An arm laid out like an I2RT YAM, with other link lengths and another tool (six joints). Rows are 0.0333 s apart.
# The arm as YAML. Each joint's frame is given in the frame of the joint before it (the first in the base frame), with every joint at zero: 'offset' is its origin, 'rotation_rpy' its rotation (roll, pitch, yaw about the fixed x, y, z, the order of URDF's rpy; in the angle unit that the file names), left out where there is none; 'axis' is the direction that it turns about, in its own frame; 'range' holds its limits. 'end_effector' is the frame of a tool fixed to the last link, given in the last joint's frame.
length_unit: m
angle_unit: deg
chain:
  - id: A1
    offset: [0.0, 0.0, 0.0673]
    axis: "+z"
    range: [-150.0, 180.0]
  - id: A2
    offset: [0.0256, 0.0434, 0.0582]
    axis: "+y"
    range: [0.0, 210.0]
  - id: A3
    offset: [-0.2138, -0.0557, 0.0]
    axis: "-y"
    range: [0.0, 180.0]
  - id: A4
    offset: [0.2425, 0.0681, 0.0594]
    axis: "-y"
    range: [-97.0, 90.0]
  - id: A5
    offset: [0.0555, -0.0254, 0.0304]
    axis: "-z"
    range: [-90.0, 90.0]
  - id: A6
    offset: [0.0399, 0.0, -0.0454]
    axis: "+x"
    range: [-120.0, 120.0]
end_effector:
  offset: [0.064, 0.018, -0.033]
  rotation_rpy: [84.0, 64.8, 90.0]
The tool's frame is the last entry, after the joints.
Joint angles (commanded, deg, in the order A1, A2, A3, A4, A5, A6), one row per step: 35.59, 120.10, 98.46, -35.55, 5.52, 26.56; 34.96, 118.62, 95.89, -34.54, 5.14, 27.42; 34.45, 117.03, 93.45, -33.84, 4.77, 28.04; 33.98, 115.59, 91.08, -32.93, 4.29, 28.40; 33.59, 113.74, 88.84, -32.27, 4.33, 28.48; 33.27, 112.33, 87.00, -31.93, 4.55, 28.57; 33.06, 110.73, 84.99, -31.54, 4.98, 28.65; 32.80, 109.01, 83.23, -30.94, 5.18, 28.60; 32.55, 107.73, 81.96, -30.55, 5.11, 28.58; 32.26, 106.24, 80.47, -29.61, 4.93, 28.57; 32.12, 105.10, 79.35, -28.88, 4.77, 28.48
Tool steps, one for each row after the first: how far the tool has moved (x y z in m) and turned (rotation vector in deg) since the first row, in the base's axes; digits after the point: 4 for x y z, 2 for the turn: -0.0018, -0.0059, -0.0017, 0.64, 0.45, -1.14; -0.0047, -0.0114, -0.0025, 1.11, 0.90, -1.98; -0.0075, -0.0163, -0.0038, 1.61, 1.23, -2.49; -0.0105, -0.0217, -0.0023, 1.78, 1.00, -2.96; -0.0132, -0.0268, -0.0023, 1.63, 0.99, -3.48; -0.0167, -0.0317, -0.0020, 1.36, 0.81, -3.99; -0.0191, -0.0359, 0.0005, 1.52, 0.24, -4.31; -0.0210, -0.0390, 0.0025, 1.79, -0.07, -4.50; -0.0222, -0.0418, 0.0052, 2.44, -0.76, -4.67; -0.0236, -0.0435, 0.0073, 2.93, -1.33, -4.63
